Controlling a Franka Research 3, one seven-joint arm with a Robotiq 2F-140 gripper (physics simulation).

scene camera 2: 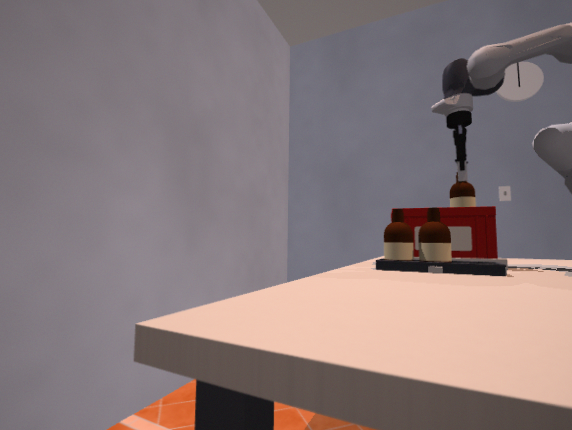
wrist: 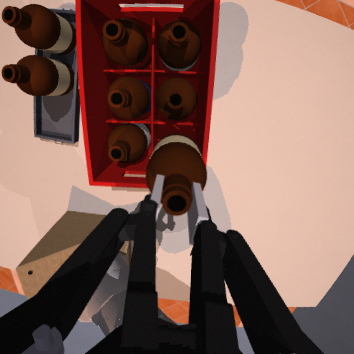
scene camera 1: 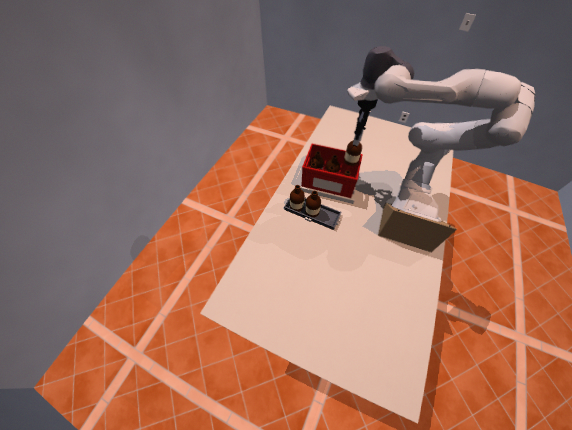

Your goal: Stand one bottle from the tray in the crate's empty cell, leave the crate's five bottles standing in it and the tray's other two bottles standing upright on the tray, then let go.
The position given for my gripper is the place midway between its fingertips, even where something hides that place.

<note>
In view: my gripper [scene camera 2: 462, 182] and a brown bottle [wrist: 175, 155].
My gripper shows as well in the wrist view [wrist: 175, 189].
</note>
